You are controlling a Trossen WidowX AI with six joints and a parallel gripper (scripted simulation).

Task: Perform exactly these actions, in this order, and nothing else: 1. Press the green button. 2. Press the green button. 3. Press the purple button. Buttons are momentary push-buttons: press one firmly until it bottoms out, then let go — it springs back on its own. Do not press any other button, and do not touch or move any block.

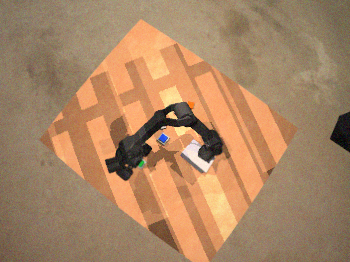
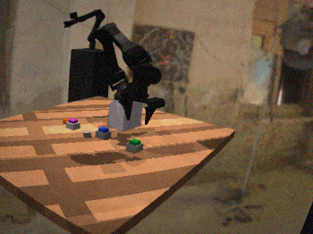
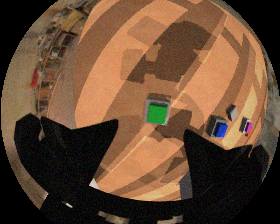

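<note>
My gripper tip is 10 mm past the green button, 10 mm to the left of it and 80 mm above it. Also, from my gripper tip: small grey block: 230 mm to the right, 100 mm below; blue button: 40 mm behind, 170 mm to the right, 80 mm below; purple button: 40 mm behind, 340 mm to the right, 80 mm below.
</note>
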